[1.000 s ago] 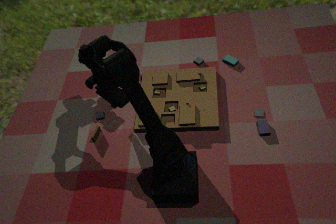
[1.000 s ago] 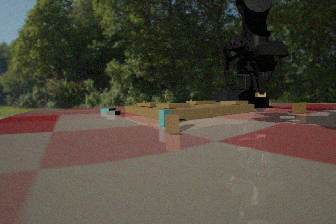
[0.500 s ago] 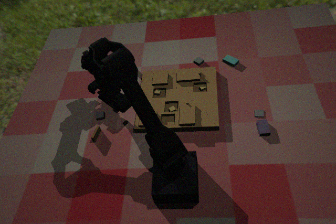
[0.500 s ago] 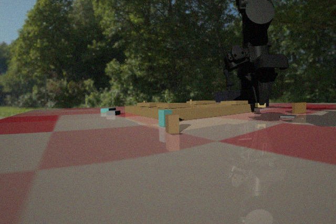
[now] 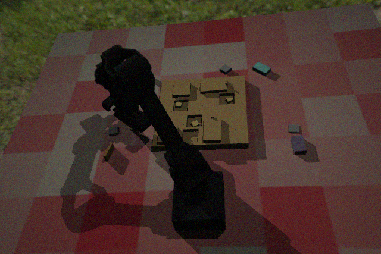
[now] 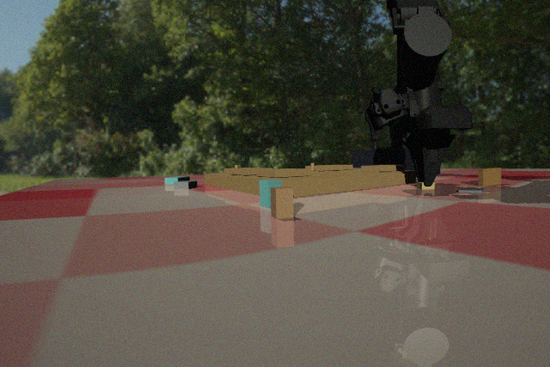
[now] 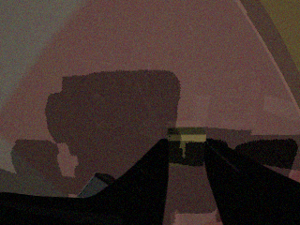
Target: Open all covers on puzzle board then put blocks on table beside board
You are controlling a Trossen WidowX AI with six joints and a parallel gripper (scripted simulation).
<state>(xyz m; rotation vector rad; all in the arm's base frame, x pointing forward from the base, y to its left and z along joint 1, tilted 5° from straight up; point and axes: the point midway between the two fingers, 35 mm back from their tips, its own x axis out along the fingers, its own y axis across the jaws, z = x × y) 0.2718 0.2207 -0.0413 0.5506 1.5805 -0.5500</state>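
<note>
My gripper tip is now 4 cm short of the tan puzzle board, 21 cm to the left of it and 1 cm below it. Also, from my gripper tip: brown slab: 9 cm behind, 7 cm to the left, 1 cm above; then teal cube: 24 cm ahead, 4 cm to the right, 1 cm above; then purple block: 11 cm behind, 51 cm to the right.
</note>
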